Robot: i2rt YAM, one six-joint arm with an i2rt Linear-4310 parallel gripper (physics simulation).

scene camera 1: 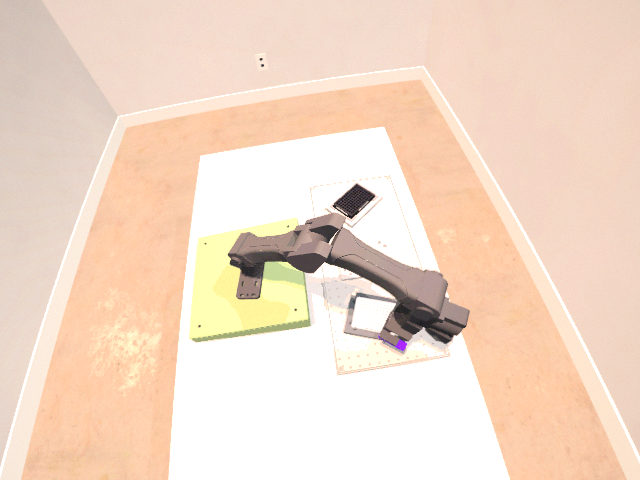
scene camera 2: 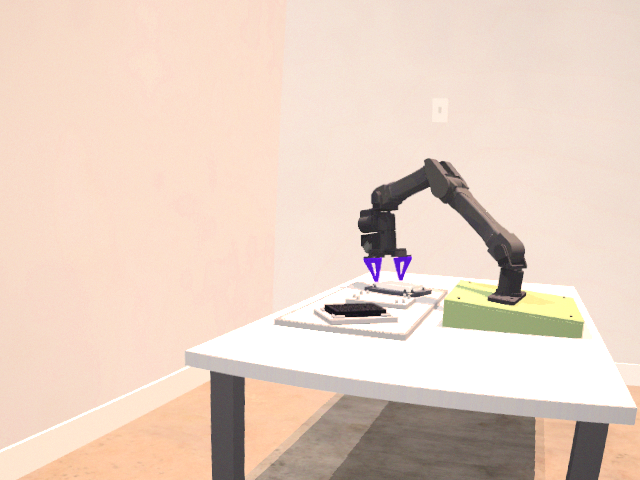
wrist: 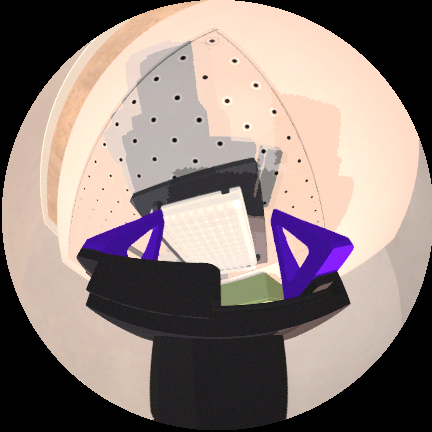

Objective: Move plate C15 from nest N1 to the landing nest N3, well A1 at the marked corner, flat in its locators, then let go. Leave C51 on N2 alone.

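A white plate [scene camera 1: 369, 314] [scene camera 2: 397, 285] [wrist: 210, 230] lies on a dark nest [scene camera 1: 356, 329] [scene camera 2: 424, 292] [wrist: 245, 172]. A black plate [scene camera 1: 354, 200] [scene camera 2: 354, 309] lies on a white nest [scene camera 1: 368, 211] [scene camera 2: 361, 319] at the other end of the board. Between them a low white nest [scene camera 2: 382, 301] with small pegs shows no plate; the arm mostly hides it in scene camera 1. No labels or A1 marks can be read. My gripper [scene camera 2: 388, 280] [wrist: 217, 214] is open and empty, its purple fingertips apart above the white plate, not touching it.
The nests stand on a pale perforated board [scene camera 1: 361, 363] [scene camera 2: 372, 332] [wrist: 240, 100] on the white table [scene camera 1: 273, 403] [scene camera 2: 320, 361]. The arm's base stands on a green block [scene camera 1: 217, 310] [scene camera 2: 516, 322] [wrist: 250, 291] beside the board. The arm passes over the middle of the board.
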